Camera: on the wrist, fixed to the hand. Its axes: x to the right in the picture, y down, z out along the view.
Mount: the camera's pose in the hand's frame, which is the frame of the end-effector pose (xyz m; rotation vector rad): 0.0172 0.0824 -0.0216 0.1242 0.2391 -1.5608
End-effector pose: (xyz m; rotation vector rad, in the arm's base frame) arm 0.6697 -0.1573 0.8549 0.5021 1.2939 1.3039
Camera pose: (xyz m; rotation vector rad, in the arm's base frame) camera 0.6129 -0.1265 0.9130 -0.5839 1.3952 -0.0500
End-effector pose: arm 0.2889 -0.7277 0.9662 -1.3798 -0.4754 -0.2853
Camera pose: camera 0.3454 -0.7329 0.9004 -0.5708 -1.2679 -1.6142
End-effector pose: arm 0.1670 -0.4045 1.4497 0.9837 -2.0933 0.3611
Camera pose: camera 0.1100 -0.3476 1.4824 2.1256 -0.6389 -0.2136
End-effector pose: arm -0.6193 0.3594 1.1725 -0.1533 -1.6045 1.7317
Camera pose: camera -0.6555 0.3931 1.1010 0.7400 -0.8642 0.5111
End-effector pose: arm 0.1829 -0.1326 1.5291 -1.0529 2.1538 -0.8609
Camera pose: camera 0.1212 -0.1011 1.4766 2.3656 -0.9066 1.5499
